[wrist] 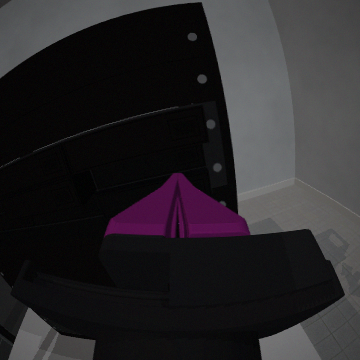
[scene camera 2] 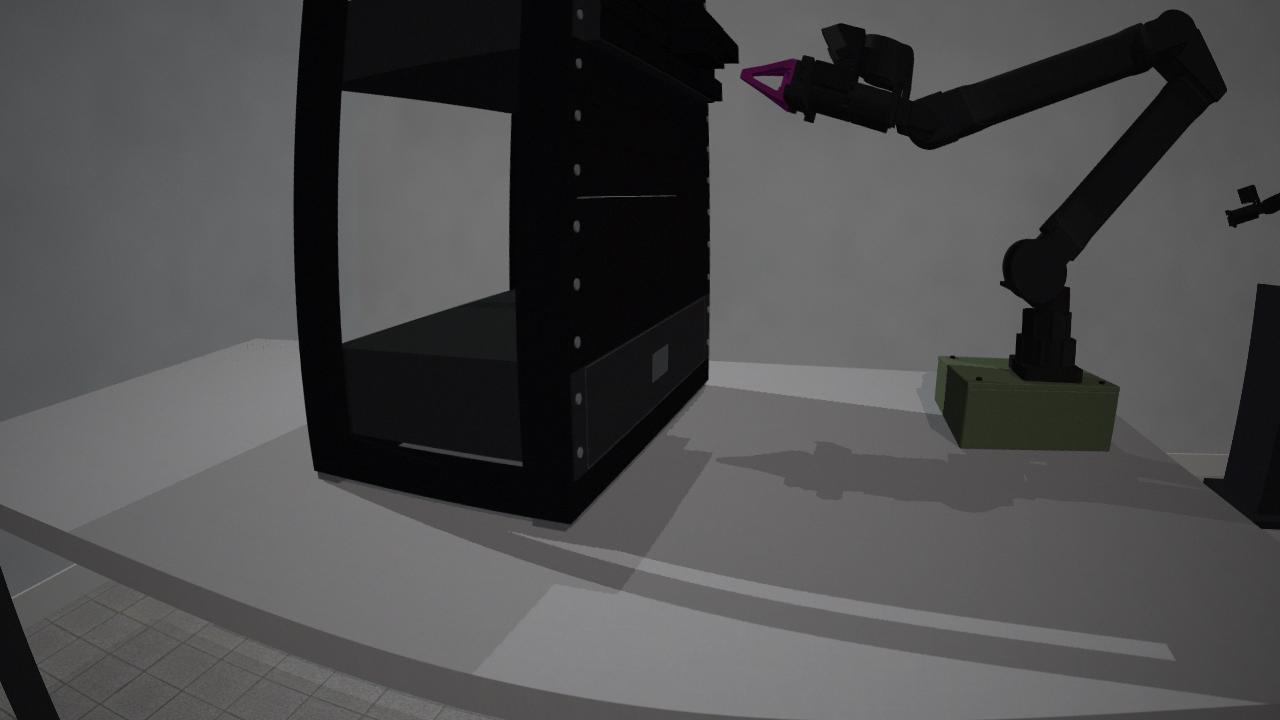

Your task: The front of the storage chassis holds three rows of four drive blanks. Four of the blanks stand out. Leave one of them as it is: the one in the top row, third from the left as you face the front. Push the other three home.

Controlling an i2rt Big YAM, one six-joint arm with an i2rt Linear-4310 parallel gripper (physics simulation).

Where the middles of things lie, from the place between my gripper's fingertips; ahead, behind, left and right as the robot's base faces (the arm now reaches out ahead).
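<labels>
From my hand, the black rack [scene camera 2: 603,337] is 17 cm ahead and 19 cm to the left, and it's 14 cm below.
</labels>
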